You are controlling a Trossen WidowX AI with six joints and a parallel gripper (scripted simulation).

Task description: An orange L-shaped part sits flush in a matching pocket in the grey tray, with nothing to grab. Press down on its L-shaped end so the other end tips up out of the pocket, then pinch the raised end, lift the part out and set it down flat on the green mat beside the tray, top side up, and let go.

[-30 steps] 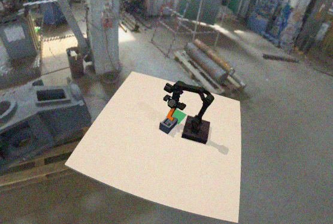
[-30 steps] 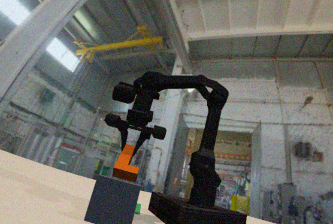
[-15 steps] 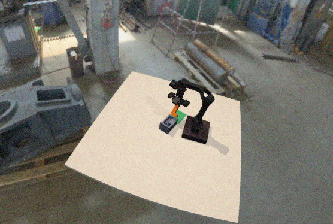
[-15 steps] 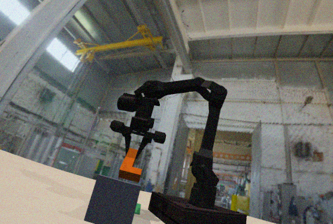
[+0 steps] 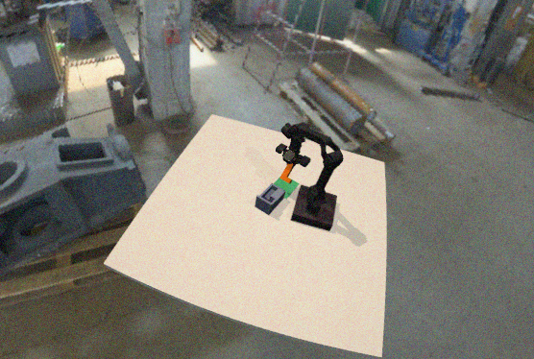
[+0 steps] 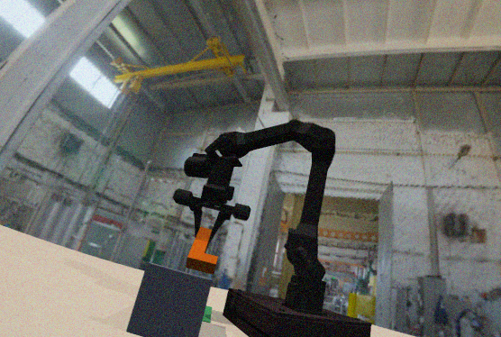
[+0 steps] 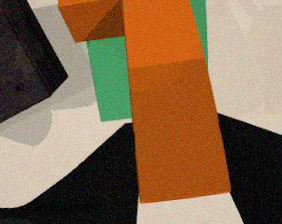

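My gripper tip is 170 mm above the green mat and 10 mm to the right of it. Round my gripper tip: orange L-shaped part (30 mm to the left, 30 mm below, 10 mm behind).
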